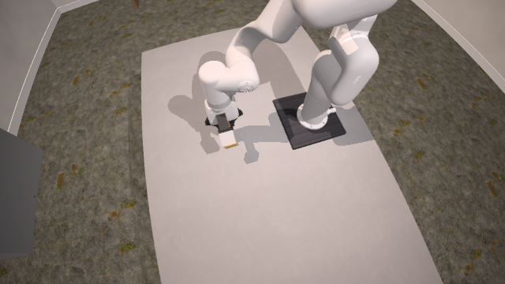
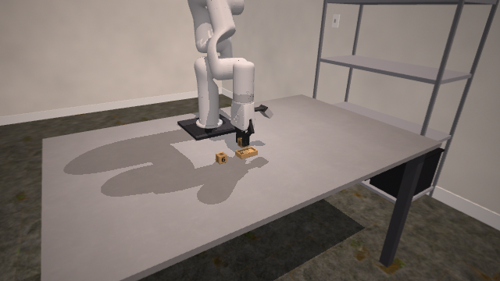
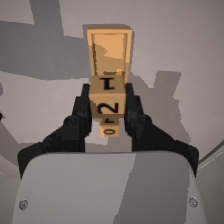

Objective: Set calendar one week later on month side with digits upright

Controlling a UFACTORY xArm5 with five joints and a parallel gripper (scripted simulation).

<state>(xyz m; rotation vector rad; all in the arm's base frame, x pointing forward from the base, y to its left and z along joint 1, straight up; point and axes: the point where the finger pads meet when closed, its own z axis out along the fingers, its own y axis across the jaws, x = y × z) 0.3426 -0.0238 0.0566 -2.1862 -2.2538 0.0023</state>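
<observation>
The wooden calendar tray is 2 cm to the left of my hand and 6 cm below it.
</observation>
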